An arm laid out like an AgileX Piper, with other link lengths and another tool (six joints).
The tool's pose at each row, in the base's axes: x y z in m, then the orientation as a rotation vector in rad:
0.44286 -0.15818 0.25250 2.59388 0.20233 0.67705
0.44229 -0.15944 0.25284 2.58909 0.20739 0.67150
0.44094 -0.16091 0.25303 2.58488 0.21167 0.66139
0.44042 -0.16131 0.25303 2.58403 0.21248 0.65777
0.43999 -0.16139 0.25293 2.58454 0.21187 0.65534
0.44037 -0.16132 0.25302 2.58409 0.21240 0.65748
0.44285 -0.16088 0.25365 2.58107 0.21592 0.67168
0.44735 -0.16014 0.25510 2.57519 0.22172 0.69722
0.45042 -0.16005 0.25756 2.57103 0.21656 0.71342
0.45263 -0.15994 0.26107 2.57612 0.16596 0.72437
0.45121 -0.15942 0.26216 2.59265 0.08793 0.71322
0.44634 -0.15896 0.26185 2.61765 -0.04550 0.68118
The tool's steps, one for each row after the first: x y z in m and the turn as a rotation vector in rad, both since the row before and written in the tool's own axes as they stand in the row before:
-0.00066 0.00126 -0.00006 -0.00413 -0.00246 -0.00580
-0.00146 0.00135 -0.00024 -0.00441 -0.00586 -0.00613
-0.00056 0.00034 -0.00010 -0.00112 -0.00230 -0.00155
-0.00044 0.00001 -0.00010 -0.00001 -0.00186 0.00001
0.00039 -0.00001 0.00009 0.00000 0.00164 0.00000
0.00254 0.00000 0.00054 0.00002 0.01088 0.00000
0.00471 0.00019 0.00081 -0.00034 0.01954 0.00027
0.00374 0.00119 -0.00035 -0.00272 0.01092 0.00595
0.00349 0.00162 -0.00156 -0.00593 -0.00170 0.03741
-0.00059 0.00005 -0.00177 -0.00425 -0.02313 0.05386
-0.00428 -0.00028 -0.00238 -0.00815 -0.04754 0.08919

